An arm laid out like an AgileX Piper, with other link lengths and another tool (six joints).
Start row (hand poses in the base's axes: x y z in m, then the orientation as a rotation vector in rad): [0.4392, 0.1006, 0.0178, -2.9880, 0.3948, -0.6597]
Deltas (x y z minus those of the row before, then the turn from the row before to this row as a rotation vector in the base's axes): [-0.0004, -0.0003, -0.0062, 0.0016, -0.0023, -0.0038]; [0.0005, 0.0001, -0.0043, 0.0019, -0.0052, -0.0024]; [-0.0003, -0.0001, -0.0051, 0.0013, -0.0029, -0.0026]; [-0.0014, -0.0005, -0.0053, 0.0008, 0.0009, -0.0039]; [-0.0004, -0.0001, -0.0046, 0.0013, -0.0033, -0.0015]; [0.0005, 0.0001, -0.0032, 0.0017, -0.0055, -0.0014]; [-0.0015, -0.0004, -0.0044, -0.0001, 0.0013, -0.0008]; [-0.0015, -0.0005, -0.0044, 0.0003, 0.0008, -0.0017]
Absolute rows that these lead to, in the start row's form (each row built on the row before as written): [0.4388, 0.1003, 0.0116, -2.9855, 0.4008, -0.6628]; [0.4393, 0.1004, 0.0073, -2.9814, 0.4045, -0.6699]; [0.4390, 0.1003, 0.0022, -2.9788, 0.4085, -0.6739]; [0.4376, 0.0998, -0.0031, -2.9784, 0.4146, -0.6726]; [0.4372, 0.0997, -0.0077, -2.9756, 0.4169, -0.6770]; [0.4377, 0.0998, -0.0109, -2.9714, 0.4190, -0.6845]; [0.4362, 0.0994, -0.0153, -2.9721, 0.4203, -0.6827]; [0.4347, 0.0989, -0.0197, -2.9722, 0.4230, -0.6816]
